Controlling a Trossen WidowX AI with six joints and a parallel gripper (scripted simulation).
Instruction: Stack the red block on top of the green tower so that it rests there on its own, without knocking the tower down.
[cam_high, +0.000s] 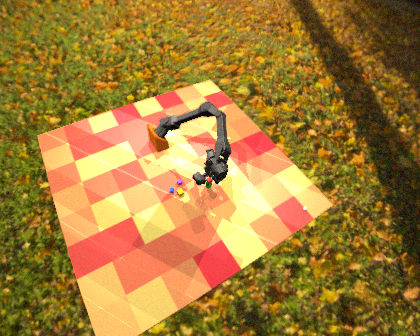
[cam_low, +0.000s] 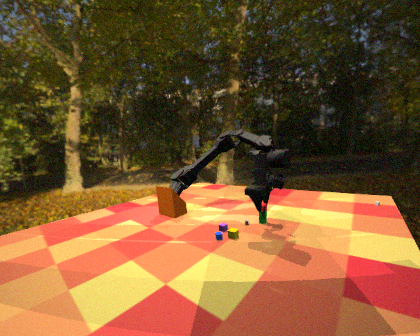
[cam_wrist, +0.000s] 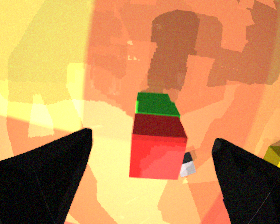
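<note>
Right now my gripper tip is right at the red block. Also, from my gripper tip: yellow block: 40 mm behind, 150 mm to the right, 40 mm below; tiny grey cube: 50 mm behind, 40 mm to the right, 50 mm below; purple block: 100 mm behind, 120 mm to the right, 40 mm below.
</note>
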